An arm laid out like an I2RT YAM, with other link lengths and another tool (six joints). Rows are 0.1 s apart.
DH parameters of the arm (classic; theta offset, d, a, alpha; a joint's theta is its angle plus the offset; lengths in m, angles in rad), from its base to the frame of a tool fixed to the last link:
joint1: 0 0.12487 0.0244 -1.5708
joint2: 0 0 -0.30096 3.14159
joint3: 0.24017 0 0.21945 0
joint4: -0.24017 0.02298 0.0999 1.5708
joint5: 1.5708 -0.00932 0 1.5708
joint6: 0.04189 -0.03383 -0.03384 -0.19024
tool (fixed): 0 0.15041 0 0
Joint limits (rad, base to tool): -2.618..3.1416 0..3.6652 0..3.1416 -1.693..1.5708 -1.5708..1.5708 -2.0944..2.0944
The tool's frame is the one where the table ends.
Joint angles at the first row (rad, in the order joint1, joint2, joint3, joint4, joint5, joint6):
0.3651, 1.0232, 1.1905, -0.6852, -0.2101, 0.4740
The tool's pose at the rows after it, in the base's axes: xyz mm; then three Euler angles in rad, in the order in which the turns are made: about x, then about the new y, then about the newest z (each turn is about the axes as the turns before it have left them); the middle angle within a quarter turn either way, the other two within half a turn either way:
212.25 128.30 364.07 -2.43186 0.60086 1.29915
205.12 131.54 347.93 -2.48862 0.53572 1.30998
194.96 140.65 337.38 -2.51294 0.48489 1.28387
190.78 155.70 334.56 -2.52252 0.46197 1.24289
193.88 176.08 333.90 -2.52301 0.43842 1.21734
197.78 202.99 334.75 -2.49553 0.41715 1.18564
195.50 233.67 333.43 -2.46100 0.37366 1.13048
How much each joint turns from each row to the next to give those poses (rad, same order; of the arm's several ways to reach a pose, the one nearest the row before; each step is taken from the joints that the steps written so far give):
0.0015, 0.0024, -0.0070, -0.0138, -0.0047, -0.0082
0.0284, 0.0109, -0.0066, -0.0591, 0.0098, -0.0256
0.0640, 0.0006, -0.0117, -0.0295, 0.0256, -0.0091
0.0845, 0.0182, 0.0072, 0.0006, 0.0488, 0.0051
0.0766, 0.0494, 0.0219, 0.0188, 0.0386, 0.0227
0.0796, 0.0572, 0.0155, 0.0532, 0.0271, 0.0362
0.0846, 0.0604, 0.0138, 0.0547, 0.0068, 0.0203

